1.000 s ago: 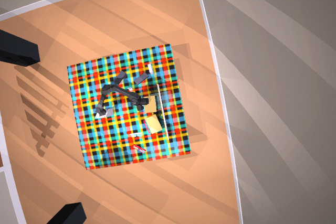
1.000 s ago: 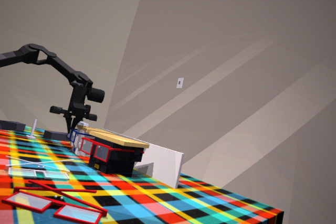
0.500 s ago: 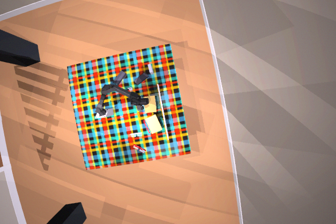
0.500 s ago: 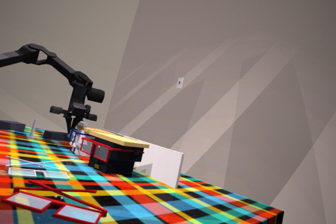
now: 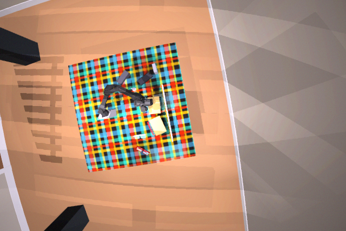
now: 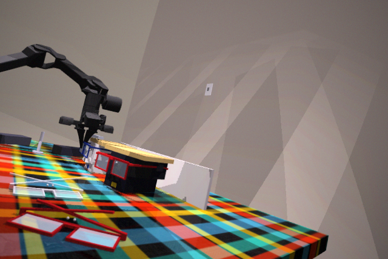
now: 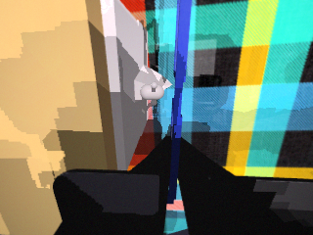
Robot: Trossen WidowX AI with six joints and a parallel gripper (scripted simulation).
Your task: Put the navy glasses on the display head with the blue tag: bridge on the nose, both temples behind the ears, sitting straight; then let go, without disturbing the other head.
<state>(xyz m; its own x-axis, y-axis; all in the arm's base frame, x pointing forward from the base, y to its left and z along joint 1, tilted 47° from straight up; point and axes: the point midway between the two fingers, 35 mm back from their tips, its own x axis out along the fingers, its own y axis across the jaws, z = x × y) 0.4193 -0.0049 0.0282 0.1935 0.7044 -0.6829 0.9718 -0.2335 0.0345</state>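
The white display head is 60 mm ahead of my gripper tip, 50 mm to the right of it and 10 mm below it. Also, from my gripper tip: black display head 40 mm ahead, 270 mm to the right, 10 mm below; grey post 100 mm behind, 180 mm to the left, 40 mm below; white upright panel 200 mm ahead, 160 mm to the right, 10 mm below.
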